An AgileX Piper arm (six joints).
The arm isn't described. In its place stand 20 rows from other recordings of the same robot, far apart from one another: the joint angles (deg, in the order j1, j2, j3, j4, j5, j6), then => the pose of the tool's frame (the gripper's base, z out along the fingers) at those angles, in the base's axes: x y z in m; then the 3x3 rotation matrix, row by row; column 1 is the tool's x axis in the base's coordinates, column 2 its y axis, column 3 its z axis.
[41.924, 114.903, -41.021, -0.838, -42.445, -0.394] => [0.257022, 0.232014, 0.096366], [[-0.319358, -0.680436, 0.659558], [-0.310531, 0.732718, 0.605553], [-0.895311, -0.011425, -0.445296]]
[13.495, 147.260, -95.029, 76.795, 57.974, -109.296] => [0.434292, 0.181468, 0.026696], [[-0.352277, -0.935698, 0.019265], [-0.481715, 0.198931, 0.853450], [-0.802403, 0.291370, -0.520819]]
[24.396, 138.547, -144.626, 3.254, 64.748, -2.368] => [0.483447, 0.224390, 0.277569], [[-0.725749, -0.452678, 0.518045], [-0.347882, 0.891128, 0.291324], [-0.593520, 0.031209, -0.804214]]
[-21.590, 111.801, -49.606, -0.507, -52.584, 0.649] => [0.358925, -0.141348, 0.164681], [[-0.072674, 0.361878, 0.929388], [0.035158, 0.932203, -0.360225], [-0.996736, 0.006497, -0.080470]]
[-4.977, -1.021, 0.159, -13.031, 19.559, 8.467] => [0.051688, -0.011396, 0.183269], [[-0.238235, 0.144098, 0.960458], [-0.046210, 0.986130, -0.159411], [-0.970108, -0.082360, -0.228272]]
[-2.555, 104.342, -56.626, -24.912, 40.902, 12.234] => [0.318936, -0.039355, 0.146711], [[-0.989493, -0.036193, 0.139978], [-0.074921, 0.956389, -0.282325], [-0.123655, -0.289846, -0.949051]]
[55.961, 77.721, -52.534, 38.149, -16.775, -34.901] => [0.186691, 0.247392, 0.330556], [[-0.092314, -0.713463, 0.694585], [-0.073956, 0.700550, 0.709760], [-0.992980, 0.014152, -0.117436]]
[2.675, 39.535, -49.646, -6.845, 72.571, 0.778] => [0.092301, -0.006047, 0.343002], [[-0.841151, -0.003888, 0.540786], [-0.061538, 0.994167, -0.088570], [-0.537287, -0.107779, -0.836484]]
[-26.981, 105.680, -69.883, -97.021, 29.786, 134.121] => [0.345741, -0.226365, 0.239248], [[0.138158, 0.872672, 0.468355], [0.504111, 0.345089, -0.791698], [-0.852517, 0.345482, -0.392247]]
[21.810, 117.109, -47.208, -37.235, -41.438, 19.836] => [0.322248, 0.168206, 0.097581], [[-0.341388, -0.732138, 0.589430], [-0.305225, 0.679472, 0.667200], [-0.888984, 0.047865, -0.455430]]
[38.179, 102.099, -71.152, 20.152, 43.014, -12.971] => [0.274774, 0.243269, 0.219557], [[-0.748057, -0.646168, 0.151257], [-0.544002, 0.727607, 0.417911], [-0.380096, 0.230337, -0.895808]]
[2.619, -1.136, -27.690, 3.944, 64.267, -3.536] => [-0.008938, 0.005235, 0.267897], [[-0.501974, -0.115010, 0.857202], [-0.054718, 0.993357, 0.101235], [-0.863150, 0.003913, -0.504933]]
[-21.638, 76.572, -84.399, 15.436, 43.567, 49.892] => [0.275075, -0.091162, 0.439425], [[-0.033928, 0.506773, 0.861412], [0.940253, 0.308353, -0.144372], [-0.338783, 0.805046, -0.486956]]
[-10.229, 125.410, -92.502, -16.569, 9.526, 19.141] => [0.490821, -0.092933, 0.178072], [[-0.581786, 0.243041, 0.776180], [0.154358, 0.969960, -0.188019], [-0.798560, 0.010423, -0.601825]]
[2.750, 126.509, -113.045, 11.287, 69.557, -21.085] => [0.468090, 0.039192, 0.224443], [[-0.907254, -0.369381, 0.201119], [-0.332922, 0.922936, 0.193269], [-0.257010, 0.108387, -0.960312]]
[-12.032, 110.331, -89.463, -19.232, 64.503, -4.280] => [0.383618, -0.109428, 0.241652], [[-0.992755, 0.034727, 0.115028], [-0.005025, 0.944487, -0.328509], [-0.120051, -0.326707, -0.937470]]
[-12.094, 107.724, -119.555, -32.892, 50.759, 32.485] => [0.411105, -0.127231, 0.433891], [[-0.368289, 0.625288, 0.688025], [0.243778, 0.779096, -0.577565], [-0.897182, -0.044986, -0.439365]]
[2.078, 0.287, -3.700, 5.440, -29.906, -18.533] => [0.034197, -0.003063, 0.277666], [[0.599962, 0.148445, 0.786136], [-0.216889, 0.976016, -0.018774], [-0.770068, -0.159241, 0.617769]]
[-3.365, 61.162, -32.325, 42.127, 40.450, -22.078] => [0.183508, 0.028881, 0.239722], [[-0.850321, -0.005849, 0.526232], [0.244579, 0.880998, 0.404999], [-0.465978, 0.473085, -0.747700]]
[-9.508, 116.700, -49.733, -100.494, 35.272, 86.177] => [0.328754, -0.107451, 0.085848], [[-0.902187, 0.211104, 0.376156], [-0.087424, 0.764465, -0.638710], [-0.422392, -0.609121, -0.671235]]
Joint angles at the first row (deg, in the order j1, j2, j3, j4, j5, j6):
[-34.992 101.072 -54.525 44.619 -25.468 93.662]
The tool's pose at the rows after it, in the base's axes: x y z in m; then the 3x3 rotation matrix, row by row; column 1 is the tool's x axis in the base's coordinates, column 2 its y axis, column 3 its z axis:
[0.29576, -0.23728, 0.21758], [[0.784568, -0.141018, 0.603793], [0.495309, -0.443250, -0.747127], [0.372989, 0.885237, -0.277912]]
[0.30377, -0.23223, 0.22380], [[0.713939, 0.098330, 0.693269], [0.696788, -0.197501, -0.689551], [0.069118, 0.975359, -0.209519]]
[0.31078, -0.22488, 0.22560], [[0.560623, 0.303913, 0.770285], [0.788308, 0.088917, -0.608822], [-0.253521, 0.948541, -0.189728]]
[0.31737, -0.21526, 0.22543], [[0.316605, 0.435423, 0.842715], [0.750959, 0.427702, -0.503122], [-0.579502, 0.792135, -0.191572]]
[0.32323, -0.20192, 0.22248], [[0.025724, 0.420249, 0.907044], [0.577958, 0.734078, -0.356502], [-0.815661, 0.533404, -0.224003]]
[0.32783, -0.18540, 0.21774], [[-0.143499, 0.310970, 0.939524], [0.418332, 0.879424, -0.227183], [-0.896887, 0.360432, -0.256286]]
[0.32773, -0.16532, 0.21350], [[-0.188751, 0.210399, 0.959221], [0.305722, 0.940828, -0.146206], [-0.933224, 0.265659, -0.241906]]
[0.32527, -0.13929, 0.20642], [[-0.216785, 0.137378, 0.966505], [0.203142, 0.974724, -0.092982], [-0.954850, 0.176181, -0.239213]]
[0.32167, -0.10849, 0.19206], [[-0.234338, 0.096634, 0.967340], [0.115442, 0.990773, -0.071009], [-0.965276, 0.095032, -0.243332]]
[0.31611, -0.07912, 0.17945], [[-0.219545, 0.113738, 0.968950], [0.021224, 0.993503, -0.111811], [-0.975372, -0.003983, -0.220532]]
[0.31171, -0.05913, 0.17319], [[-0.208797, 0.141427, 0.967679], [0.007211, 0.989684, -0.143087], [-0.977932, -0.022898, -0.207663]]
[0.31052, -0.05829, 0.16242], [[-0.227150, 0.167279, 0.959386], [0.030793, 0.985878, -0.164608], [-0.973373, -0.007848, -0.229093]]
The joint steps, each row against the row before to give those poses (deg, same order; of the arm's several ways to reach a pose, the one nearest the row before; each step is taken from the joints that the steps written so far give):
[-0.115 -0.001 -0.001 -11.500 -3.421 -6.008]
[-0.045 0.001 0.001 -14.277 -1.762 -7.911]
[0.001 0.000 0.000 -12.742 -0.089 -9.353]
[0.000 0.000 0.001 -14.403 0.000 -10.257]
[0.000 0.001 -0.002 -18.314 -0.256 -6.828]
[0.945 -0.001 0.513 -12.677 -1.506 -2.306]
[1.903 -0.708 2.635 -1.974 -3.641 -5.829]
[3.436 -1.206 3.933 2.803 -2.116 -8.661]
[5.277 -0.411 5.026 8.664 -2.132 -12.214]
[6.761 -0.001 5.083 15.438 -3.992 -16.441]
[5.180 0.002 2.796 10.050 -2.905 -6.940]
[0.668 1.714 0.804 2.695 -1.206 -0.589]

